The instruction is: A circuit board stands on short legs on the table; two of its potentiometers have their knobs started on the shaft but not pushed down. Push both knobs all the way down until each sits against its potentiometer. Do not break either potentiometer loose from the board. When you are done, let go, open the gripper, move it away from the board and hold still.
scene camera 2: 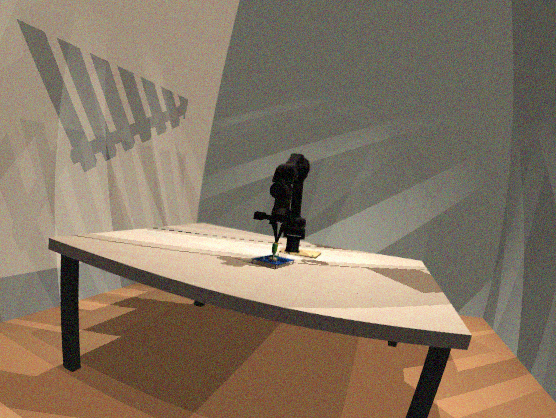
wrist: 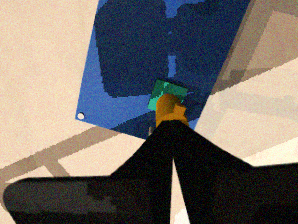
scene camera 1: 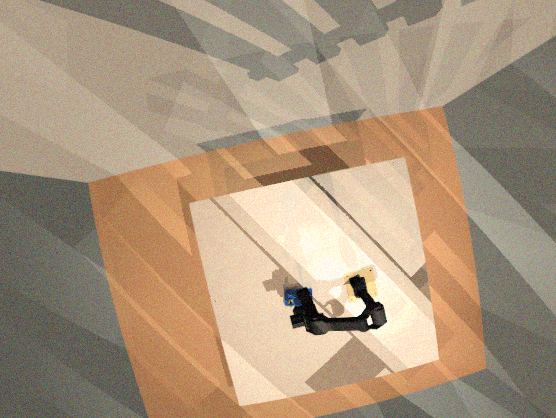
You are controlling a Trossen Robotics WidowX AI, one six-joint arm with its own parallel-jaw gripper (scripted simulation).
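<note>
The robot's scene offers the gripper [scene camera 2: 276, 242], which the wrist view shows too [wrist: 170, 128], along with a potentiometer [wrist: 167, 97].
</note>
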